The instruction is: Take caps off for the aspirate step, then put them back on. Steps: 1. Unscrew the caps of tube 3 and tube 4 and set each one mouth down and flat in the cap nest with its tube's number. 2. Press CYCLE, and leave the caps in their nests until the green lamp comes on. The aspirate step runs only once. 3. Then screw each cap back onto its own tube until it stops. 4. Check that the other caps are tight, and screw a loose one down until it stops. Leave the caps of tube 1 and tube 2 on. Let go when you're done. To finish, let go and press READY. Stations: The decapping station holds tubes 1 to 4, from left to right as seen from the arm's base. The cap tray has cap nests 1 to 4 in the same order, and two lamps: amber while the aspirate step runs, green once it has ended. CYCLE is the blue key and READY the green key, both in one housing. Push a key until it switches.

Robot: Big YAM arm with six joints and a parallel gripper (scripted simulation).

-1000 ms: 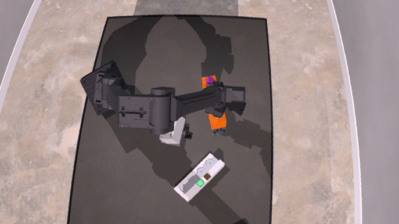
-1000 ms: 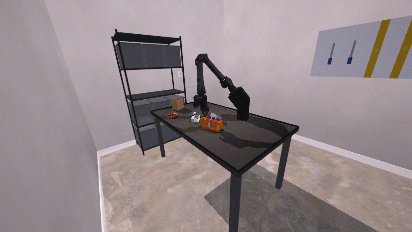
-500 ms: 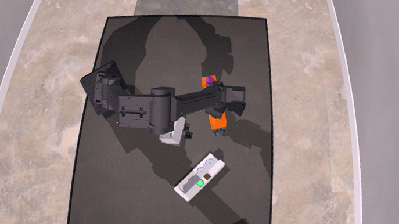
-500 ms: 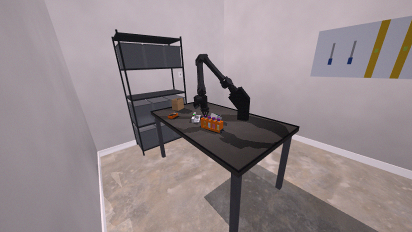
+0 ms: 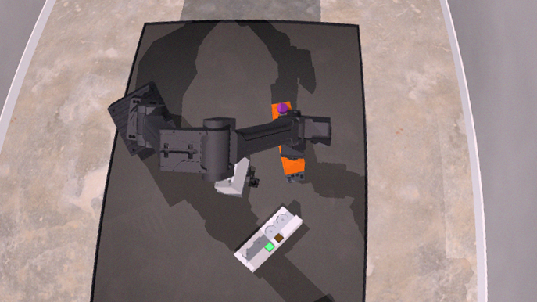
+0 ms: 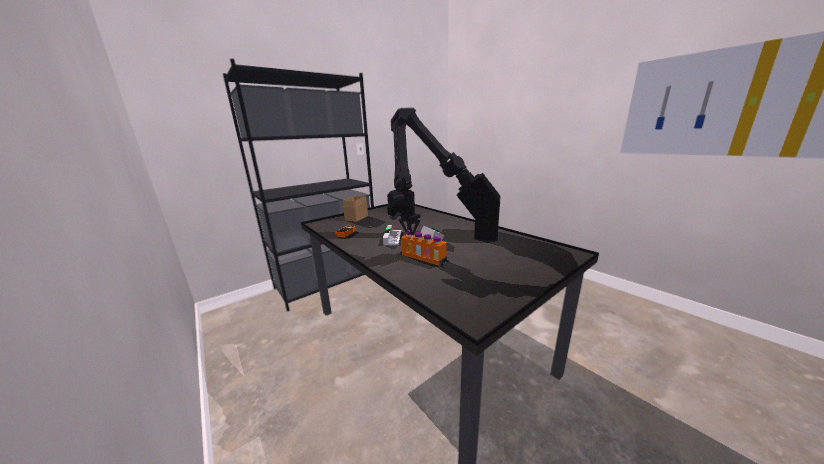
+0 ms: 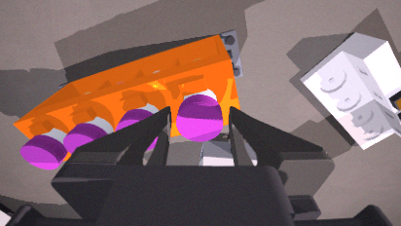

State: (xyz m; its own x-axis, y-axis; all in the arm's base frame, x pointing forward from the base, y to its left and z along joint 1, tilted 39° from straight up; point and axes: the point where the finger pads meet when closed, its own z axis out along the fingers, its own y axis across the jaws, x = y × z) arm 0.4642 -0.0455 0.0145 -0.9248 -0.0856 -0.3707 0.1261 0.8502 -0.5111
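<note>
My hand is right at the cap. Round my hand: green key: 220 mm behind, 50 mm to the right, 50 mm below; blue key: 210 mm behind, 50 mm below; key housing: 200 mm behind, 30 mm to the right, 70 mm below.
</note>
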